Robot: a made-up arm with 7 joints. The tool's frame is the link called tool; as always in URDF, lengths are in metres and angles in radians. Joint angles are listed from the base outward.
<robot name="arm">
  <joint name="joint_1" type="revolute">
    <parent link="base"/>
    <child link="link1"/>
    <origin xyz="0 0 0" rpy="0 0 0"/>
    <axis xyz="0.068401 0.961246 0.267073"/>
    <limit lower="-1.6" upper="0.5"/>
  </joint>
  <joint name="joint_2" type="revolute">
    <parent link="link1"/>
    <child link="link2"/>
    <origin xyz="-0.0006 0.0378 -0.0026" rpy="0 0 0"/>
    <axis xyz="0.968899 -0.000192 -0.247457"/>
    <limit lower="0" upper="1.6"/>
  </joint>
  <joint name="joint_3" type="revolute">
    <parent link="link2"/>
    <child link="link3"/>
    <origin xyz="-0.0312 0.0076 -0.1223" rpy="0 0 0"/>
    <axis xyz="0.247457 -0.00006 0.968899"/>
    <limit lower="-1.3" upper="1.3"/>
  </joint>
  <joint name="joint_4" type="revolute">
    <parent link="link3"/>
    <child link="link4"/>
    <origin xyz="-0.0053 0 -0.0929" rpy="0 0 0"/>
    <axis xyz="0.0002 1 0.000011"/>
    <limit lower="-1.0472" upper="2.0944"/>
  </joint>
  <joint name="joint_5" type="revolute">
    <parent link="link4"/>
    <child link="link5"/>
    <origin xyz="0.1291 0.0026 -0.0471" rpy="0 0 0"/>
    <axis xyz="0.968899 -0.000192 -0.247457"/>
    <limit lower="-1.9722" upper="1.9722"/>
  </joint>
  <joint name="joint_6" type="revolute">
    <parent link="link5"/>
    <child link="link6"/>
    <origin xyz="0.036 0 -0.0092" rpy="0 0 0"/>
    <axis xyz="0.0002 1 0.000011"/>
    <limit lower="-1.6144" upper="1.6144"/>
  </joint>
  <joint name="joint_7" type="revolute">
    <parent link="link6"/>
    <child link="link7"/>
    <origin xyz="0.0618 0 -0.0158" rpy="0 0 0"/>
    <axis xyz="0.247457 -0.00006 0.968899"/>
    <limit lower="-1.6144" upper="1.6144"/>
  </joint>
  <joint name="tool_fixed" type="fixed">
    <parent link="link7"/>
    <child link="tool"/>
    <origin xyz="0 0 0" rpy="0 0.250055 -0.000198"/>
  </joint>
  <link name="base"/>
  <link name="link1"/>
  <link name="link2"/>
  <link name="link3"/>
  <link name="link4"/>
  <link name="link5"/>
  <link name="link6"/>
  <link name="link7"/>
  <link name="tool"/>
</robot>
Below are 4 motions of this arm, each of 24 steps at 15 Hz.
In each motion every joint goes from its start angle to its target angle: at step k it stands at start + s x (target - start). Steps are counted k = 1, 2, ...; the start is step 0. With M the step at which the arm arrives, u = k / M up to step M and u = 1 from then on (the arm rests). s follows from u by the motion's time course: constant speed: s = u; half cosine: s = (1 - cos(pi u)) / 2; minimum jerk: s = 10 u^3 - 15 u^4 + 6 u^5.
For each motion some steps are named. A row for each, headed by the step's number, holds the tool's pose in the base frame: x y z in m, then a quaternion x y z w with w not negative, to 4 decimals.
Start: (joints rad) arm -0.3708 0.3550 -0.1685 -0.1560 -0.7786 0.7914 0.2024
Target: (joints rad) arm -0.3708 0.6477 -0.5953 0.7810 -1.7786 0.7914 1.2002
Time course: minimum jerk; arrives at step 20
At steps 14, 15, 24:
14: 0.1922 0.1150 -0.3497 -0.0126 0.7397 0.2812 0.6113
15: 0.1851 0.1262 -0.3548 0.0004 0.7546 0.3160 0.5751
24: 0.1727 0.1468 -0.3618 0.0231 0.7744 0.3753 0.5088

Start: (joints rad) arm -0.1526 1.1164 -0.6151 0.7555 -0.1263 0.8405 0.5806
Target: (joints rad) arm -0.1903 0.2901 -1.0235 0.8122 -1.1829 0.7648 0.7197
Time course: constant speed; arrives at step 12
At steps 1, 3, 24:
1: 0.0888 0.3481 -0.2877 0.6552 0.5752 0.2571 0.4168
3: 0.0735 0.2991 -0.3363 0.5771 0.6308 0.2197 0.4698
24: 0.0163 0.0152 -0.4257 0.1953 0.8217 0.0186 0.5351

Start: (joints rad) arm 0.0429 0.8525 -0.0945 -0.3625 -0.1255 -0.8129 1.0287
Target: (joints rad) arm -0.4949 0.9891 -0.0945 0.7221 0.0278 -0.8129 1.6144
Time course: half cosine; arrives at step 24
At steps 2, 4, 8, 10, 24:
2: 0.1800 0.1228 -0.1360 0.0218 -0.4327 0.1823 0.8826
4: 0.1876 0.1293 -0.1396 0.0344 -0.4322 0.2015 0.8783
8: 0.2141 0.1551 -0.1498 0.0793 -0.4324 0.2735 0.8556
10: 0.2299 0.1735 -0.1538 0.1074 -0.4339 0.3220 0.8346
24: 0.2812 0.2782 -0.1464 0.2247 -0.4438 0.5720 0.6522

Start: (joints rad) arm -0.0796 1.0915 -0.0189 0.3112 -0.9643 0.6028 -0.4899
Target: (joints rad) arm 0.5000 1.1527 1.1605 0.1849 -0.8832 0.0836 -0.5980
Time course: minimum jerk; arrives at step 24
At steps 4, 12, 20, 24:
4: 0.1947 0.3106 -0.2022 -0.0704 0.4338 -0.0826 0.8944
12: 0.1581 0.3739 -0.1029 0.0189 0.2180 0.0090 0.9757
20: 0.0984 0.4002 0.0218 0.1961 0.0175 0.0809 0.9771
24: 0.0934 0.3999 0.0318 0.2122 0.0034 0.0847 0.9735

